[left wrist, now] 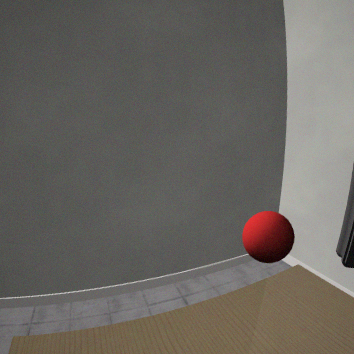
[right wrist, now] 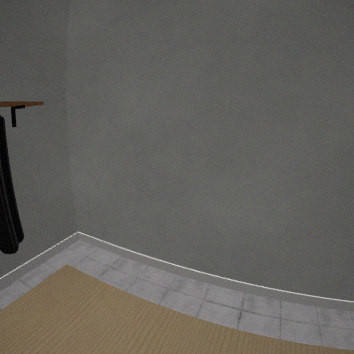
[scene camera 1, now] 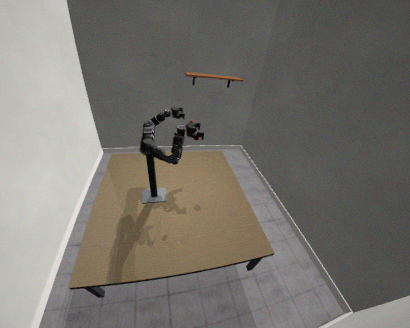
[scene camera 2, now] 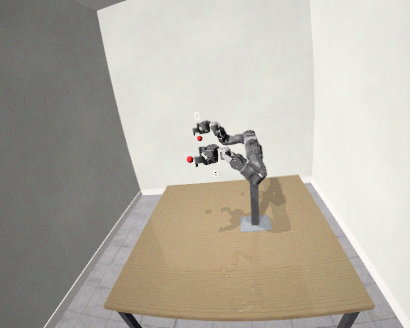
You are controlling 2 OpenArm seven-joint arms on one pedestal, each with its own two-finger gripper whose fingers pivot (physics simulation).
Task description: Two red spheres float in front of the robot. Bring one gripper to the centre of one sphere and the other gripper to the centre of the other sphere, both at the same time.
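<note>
One red sphere [scene camera 1: 191, 122] [scene camera 2: 190, 159] [left wrist: 268, 236] floats just beyond the fingertips of my left gripper [scene camera 1: 183, 113] [scene camera 2: 198, 156], apart from it. In the left wrist view it is at lower right, left of the one visible finger. The other red sphere [scene camera 1: 198, 138] [scene camera 2: 199, 138] is close below my right gripper [scene camera 1: 201, 130] [scene camera 2: 195, 130] in scene camera 2 and partly hidden by it in scene camera 1. It does not show in the right wrist view. Both grippers are open and empty.
The pedestal [scene camera 1: 152, 175] [scene camera 2: 255, 205] stands on a wooden table [scene camera 1: 215, 240] [scene camera 2: 200, 290] far below the grippers. An orange-brown shelf [scene camera 1: 214, 76] [right wrist: 30, 104] is on the back wall in scene camera 1. The two forearms are raised at different heights.
</note>
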